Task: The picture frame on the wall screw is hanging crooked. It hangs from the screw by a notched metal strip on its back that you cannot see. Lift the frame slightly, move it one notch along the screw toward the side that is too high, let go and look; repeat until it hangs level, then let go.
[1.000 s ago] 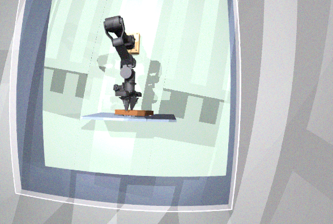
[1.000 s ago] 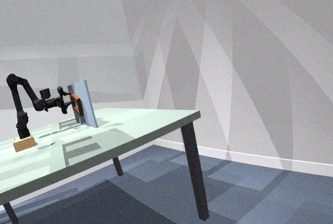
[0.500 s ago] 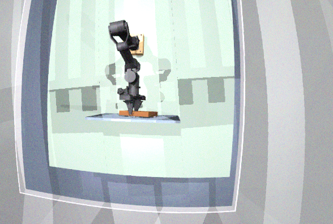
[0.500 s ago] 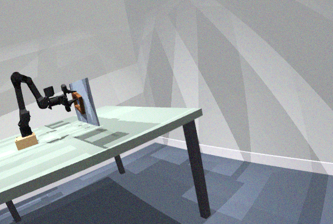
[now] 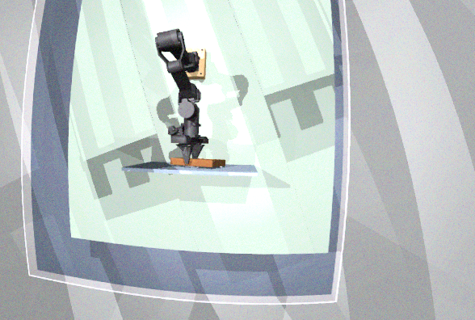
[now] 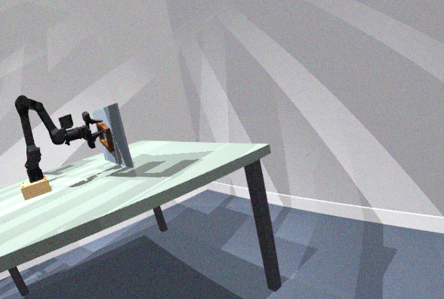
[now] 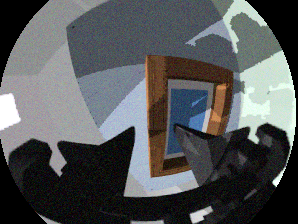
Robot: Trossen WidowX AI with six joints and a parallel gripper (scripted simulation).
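Now: gripper tip 5 cm above the picture frame, 2 cm to the right of it and 1 cm short of it. Also, from my gripper tip: wall panel (6 cm below, 2 cm ahead).
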